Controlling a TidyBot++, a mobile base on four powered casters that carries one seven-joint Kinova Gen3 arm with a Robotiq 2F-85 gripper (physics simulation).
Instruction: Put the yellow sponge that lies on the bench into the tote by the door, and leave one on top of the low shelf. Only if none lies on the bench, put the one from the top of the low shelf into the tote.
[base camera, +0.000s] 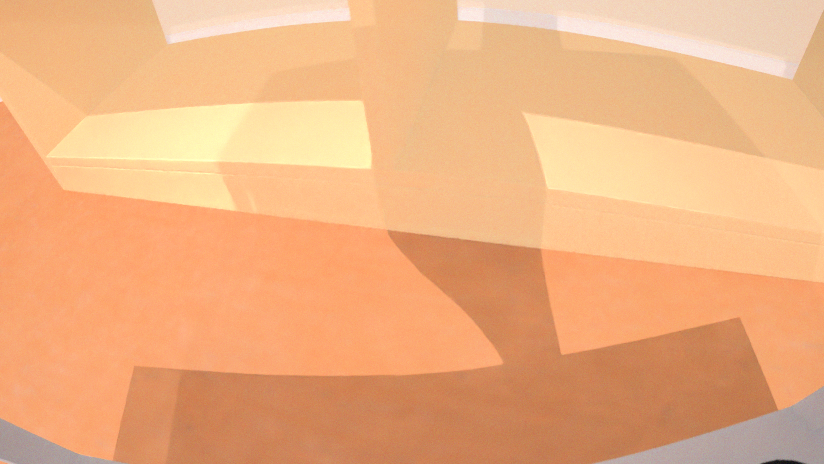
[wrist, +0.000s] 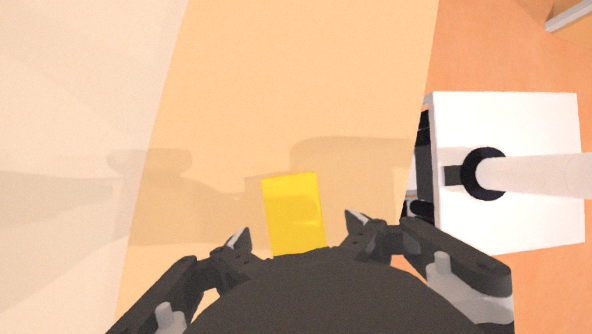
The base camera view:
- low wooden shelf: 500, 133
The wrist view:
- my gripper: 298, 228
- yellow sponge: 292, 202
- low wooden shelf: 246, 97
